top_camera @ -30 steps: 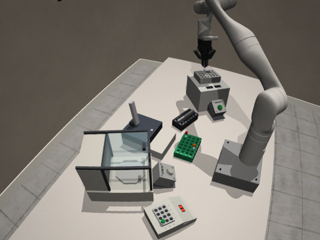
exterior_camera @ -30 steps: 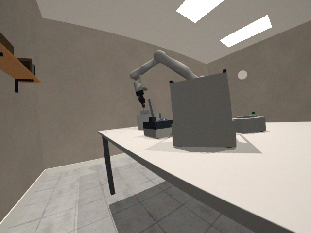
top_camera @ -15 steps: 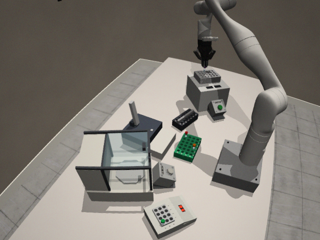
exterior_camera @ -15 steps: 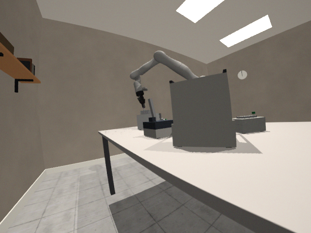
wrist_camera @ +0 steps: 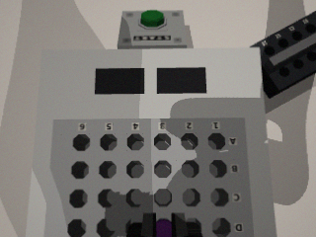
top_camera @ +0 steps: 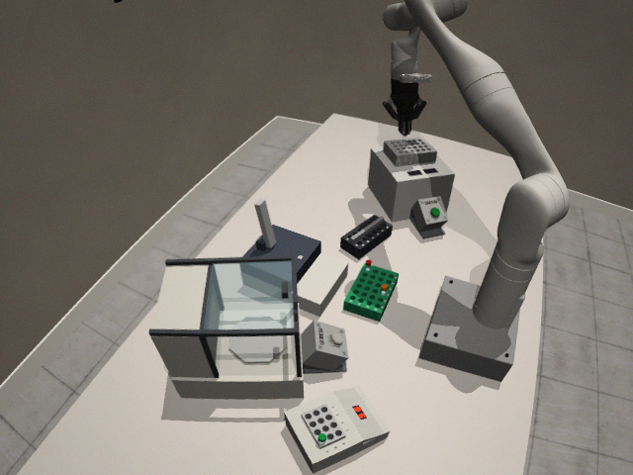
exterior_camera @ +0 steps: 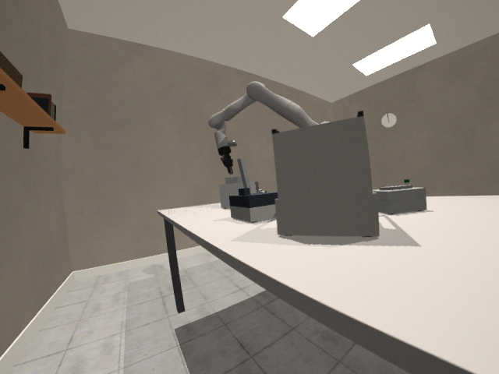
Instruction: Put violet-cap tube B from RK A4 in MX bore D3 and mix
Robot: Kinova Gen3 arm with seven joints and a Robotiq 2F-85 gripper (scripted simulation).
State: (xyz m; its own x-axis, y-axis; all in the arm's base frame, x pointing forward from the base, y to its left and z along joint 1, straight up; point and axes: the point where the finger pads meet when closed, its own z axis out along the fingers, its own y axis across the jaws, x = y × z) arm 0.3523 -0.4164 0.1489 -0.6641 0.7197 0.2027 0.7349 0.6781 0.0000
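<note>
Right now the shaking block is 60 mm below my hand, 30 mm behind it and 20 mm to the left of it. Round my hand: green start key (150 mm to the left, 150 mm behind, 140 mm below); red-capped tube (380 mm to the left, 190 mm below, 50 mm behind); black magnet block (260 mm to the left, 190 mm below).
</note>
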